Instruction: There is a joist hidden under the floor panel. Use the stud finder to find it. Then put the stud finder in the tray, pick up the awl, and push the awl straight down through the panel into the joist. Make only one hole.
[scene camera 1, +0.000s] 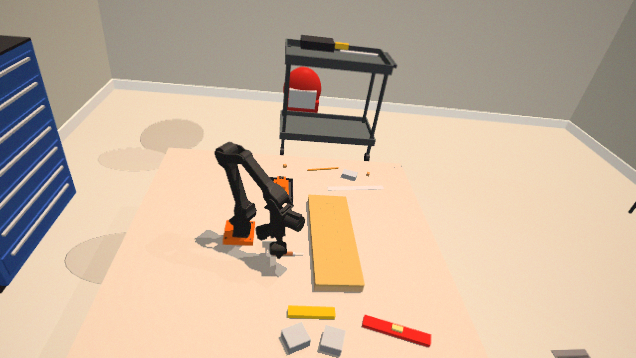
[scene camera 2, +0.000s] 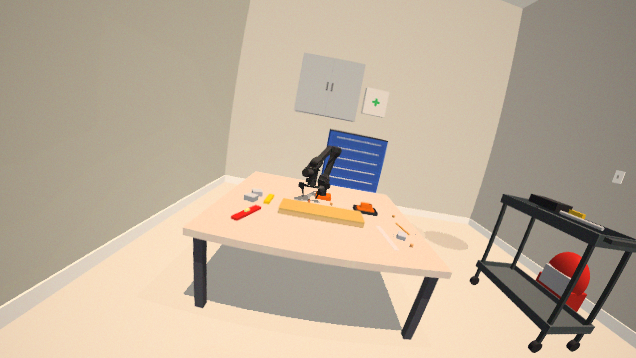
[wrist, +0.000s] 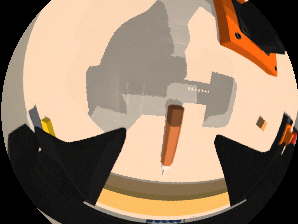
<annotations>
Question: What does my gripper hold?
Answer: Nothing.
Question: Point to an awl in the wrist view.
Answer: At 175, 112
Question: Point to a red level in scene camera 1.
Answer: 369, 322
</annotations>
